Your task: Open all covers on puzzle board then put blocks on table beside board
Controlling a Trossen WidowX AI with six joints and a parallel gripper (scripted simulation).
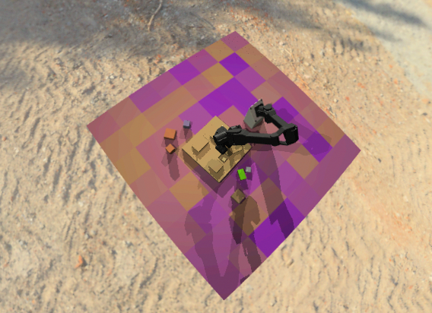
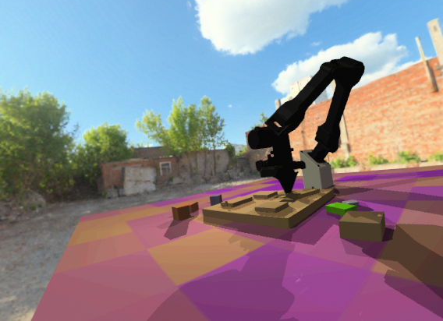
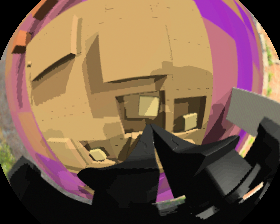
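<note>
Right now my gripper tip is 6 cm short of the tan puzzle board and 2 cm to the left of it. From my gripper tip the other things lie so: green block: 19 cm to the left, 4 cm ahead, 2 cm below; greyish-purple block: 25 cm to the right, 13 cm ahead; tan block: 28 cm to the left, 14 cm ahead, 1 cm below.
</note>
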